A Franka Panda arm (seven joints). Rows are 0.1 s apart.
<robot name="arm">
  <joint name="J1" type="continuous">
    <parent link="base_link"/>
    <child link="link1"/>
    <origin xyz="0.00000 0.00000 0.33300" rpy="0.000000 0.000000 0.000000"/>
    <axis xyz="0 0 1"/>
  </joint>
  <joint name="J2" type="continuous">
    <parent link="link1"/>
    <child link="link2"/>
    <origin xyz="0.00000 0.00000 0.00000" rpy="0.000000 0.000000 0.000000"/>
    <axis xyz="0 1 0"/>
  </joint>
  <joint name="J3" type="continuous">
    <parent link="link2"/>
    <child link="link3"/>
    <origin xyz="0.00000 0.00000 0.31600" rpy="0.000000 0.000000 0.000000"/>
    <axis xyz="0 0 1"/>
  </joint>
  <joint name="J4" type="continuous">
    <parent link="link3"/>
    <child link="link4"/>
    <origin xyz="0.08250 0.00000 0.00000" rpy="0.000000 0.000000 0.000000"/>
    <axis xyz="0 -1 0"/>
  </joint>
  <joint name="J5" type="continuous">
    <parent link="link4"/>
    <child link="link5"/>
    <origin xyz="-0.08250 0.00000 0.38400" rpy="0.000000 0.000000 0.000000"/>
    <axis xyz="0 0 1"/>
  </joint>
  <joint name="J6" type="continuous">
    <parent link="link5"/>
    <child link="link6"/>
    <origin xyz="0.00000 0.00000 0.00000" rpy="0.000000 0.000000 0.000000"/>
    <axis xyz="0 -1 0"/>
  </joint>
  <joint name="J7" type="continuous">
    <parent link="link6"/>
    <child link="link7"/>
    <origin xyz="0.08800 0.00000 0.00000" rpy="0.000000 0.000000 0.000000"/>
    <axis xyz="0 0 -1"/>
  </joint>
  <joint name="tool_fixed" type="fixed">
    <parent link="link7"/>
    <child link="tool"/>
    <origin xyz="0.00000 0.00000 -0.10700" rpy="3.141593 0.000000 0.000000"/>
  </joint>
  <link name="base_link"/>
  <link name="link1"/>
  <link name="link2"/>
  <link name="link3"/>
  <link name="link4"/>
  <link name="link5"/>
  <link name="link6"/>
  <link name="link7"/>
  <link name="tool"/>
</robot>
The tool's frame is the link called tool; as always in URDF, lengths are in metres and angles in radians. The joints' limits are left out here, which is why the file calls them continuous.
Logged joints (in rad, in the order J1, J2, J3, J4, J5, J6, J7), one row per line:
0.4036, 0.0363, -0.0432, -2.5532, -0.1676, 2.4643, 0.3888
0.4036, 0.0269, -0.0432, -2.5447, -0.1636, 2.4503, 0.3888
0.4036, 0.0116, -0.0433, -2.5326, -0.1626, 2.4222, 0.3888
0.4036, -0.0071, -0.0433, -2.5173, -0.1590, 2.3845, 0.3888
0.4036, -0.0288, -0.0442, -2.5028, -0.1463, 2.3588, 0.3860
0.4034, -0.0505, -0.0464, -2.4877, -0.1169, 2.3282, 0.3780
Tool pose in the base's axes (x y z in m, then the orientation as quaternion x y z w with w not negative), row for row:
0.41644, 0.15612, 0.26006, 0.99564, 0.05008, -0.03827, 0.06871
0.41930, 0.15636, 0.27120, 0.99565, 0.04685, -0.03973, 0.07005
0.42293, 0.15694, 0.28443, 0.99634, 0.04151, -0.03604, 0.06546
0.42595, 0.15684, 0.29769, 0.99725, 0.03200, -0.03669, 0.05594
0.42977, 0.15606, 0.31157, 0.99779, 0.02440, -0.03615, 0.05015
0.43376, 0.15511, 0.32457, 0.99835, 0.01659, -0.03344, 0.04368
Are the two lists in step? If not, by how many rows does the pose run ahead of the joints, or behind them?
The pose runs 2 rows ahead of the joints: the pose in row i belongs to the joints in row i + 2.
